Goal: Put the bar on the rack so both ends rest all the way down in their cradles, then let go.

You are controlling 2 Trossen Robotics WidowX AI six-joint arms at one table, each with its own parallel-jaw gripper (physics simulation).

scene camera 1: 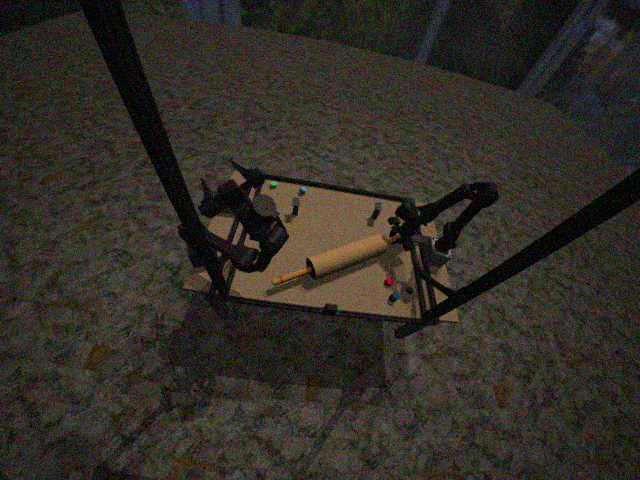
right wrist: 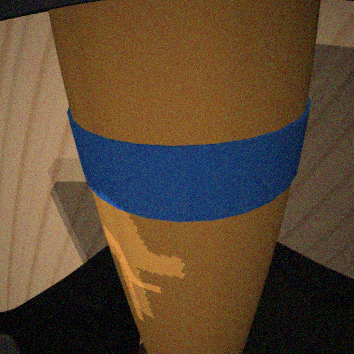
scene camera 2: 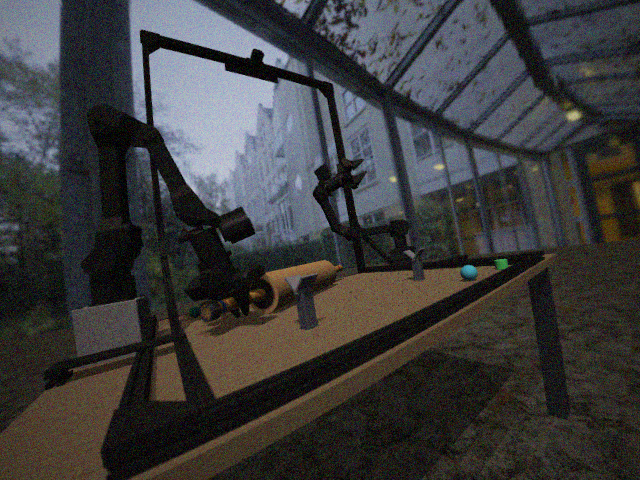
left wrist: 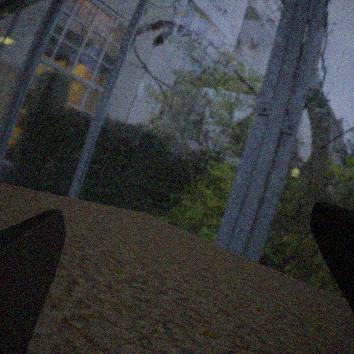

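Where they show: left gripper, fingertip midpoint: [scene camera 1: 215,169] [scene camera 2: 365,165] [left wrist: 191,219]; right gripper, fingertip midpoint: [scene camera 1: 389,242] [scene camera 2: 243,316]; left arm's base, origin of the base link: [scene camera 2: 401,247]; right arm's base, origin of the base link: [scene camera 1: 441,247] [scene camera 2: 114,302].
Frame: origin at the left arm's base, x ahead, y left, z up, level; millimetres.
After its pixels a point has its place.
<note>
The bar [scene camera 1: 345,254] [scene camera 2: 297,283] is a thick tan roller with thin handles, one carrying a blue band [right wrist: 189,175]. It lies slantwise low over the table [scene camera 1: 330,216] {x 641, y 98, z -93 mm}, apart from the rack. The rack is two grey posts with V-shaped cradles, one post [scene camera 1: 295,205] {x 450, y 139, z -11 mm} [scene camera 2: 415,262] {x 472, y 156, z -38 mm} nearer the left arm and one post [scene camera 1: 376,210] {x 875, y 38, z -28 mm} [scene camera 2: 306,306] {x 897, y 52, z -53 mm} nearer the right arm. Both cradles are empty. My right gripper [scene camera 1: 395,236] {x 882, y -143, z -75 mm} [scene camera 2: 227,306] is shut on the bar's handle. My left gripper [scene camera 1: 219,177] {x 138, y -60, z 414 mm} [scene camera 2: 342,173] [left wrist: 191,219] {x 138, y -60, z 414 mm} is open and empty, raised high at the table's corner.
A green block [scene camera 1: 272,183] {x 386, y 377, z -69 mm} [scene camera 2: 500,263] {x 410, y 375, z -77 mm} and a cyan ball [scene camera 1: 302,190] {x 535, y 285, z -61 mm} [scene camera 2: 469,271] {x 560, y 298, z -68 mm} lie near the left arm. A red piece [scene camera 1: 389,281] {x 765, y -343, z -69 mm} and a blue piece [scene camera 1: 393,296] {x 739, y -417, z -55 mm} lie near the right arm. A white box [scene camera 1: 439,253] [scene camera 2: 103,325] {x 1110, y -239, z -29 mm} stands by the right arm's base. Black frame poles ring the table.
</note>
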